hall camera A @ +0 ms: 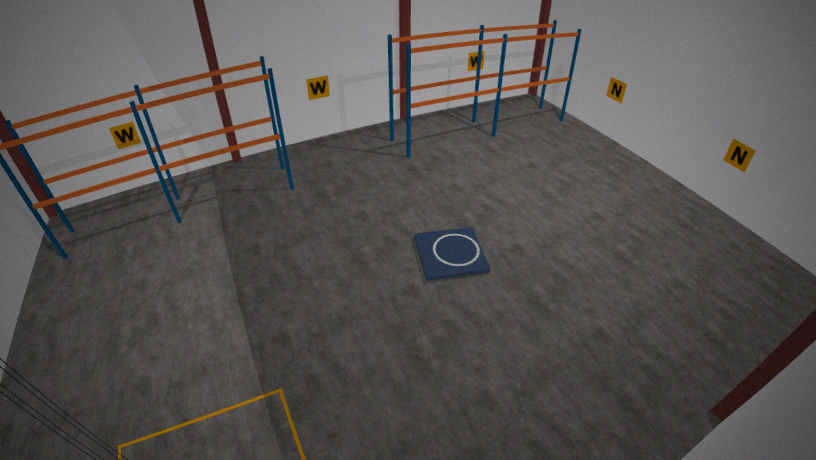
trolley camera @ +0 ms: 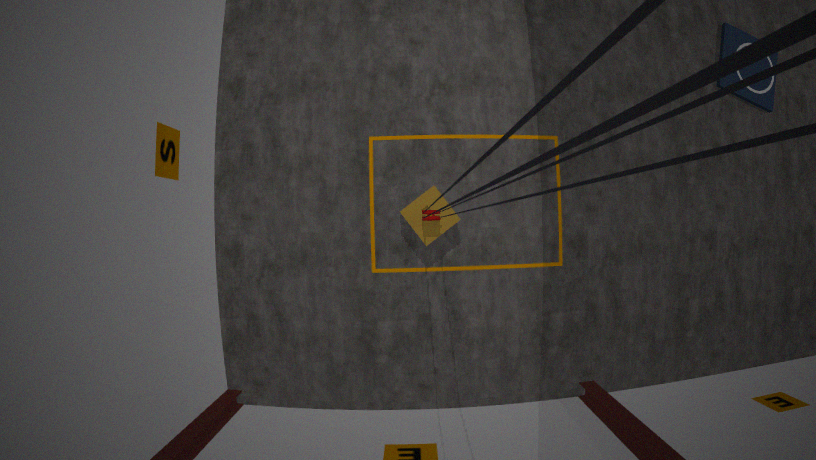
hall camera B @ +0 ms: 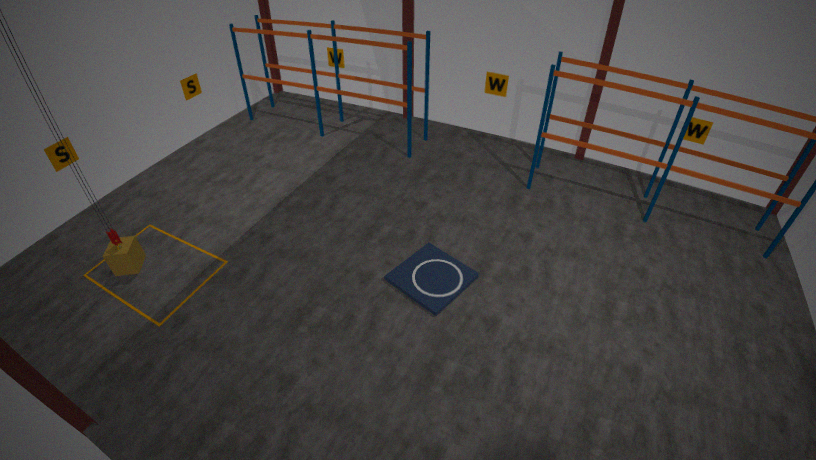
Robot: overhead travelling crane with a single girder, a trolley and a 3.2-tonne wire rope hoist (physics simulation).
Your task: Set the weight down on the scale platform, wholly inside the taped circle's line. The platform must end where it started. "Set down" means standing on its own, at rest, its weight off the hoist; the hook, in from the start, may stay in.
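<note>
The weight, a yellow block [hall camera B: 126, 262] [trolley camera: 416, 212], is inside the yellow floor outline, near one side. My gripper, the red hook [hall camera B: 113, 236] [trolley camera: 430, 215], is at the top of the weight and engaged with it. A dark shadow lies by the weight's base; I cannot tell whether the base touches the floor. The weight and hook do not show in hall camera A. The blue scale platform [hall camera A: 428, 269] [hall camera B: 400, 276] [trolley camera: 730, 38] lies flat on the floor, apart from the weight. A white taped circle [hall camera A: 456, 265] [hall camera B: 437, 296] is on its top, with no load on it.
The yellow floor outline [hall camera A: 200, 418] [hall camera B: 193, 293] [trolley camera: 465, 136] surrounds the weight. Four ropes run up from the hook, toward the upper right in the trolley view. Two blue and orange racks [hall camera A: 408, 102] [hall camera B: 409, 102] stand along the W wall. The S wall is beyond the outline.
</note>
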